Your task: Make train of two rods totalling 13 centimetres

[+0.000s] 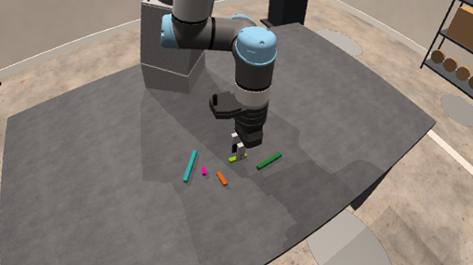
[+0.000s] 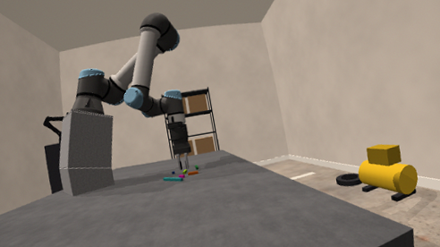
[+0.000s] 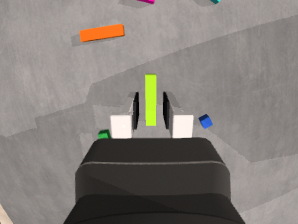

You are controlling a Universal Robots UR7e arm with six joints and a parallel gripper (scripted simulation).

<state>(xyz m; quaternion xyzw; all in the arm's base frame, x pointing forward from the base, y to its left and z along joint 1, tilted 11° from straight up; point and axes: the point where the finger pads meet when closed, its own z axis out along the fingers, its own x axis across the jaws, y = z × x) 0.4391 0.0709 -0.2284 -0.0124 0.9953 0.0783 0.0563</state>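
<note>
Right now my hand is 3 cm above the lime rod. Round my hand: green rod: 4 cm ahead, 8 cm to the left, 3 cm below; small blue rod: 6 cm behind, 2 cm to the left, 3 cm below; orange rod: 5 cm ahead, 6 cm to the right, 3 cm below.
</note>
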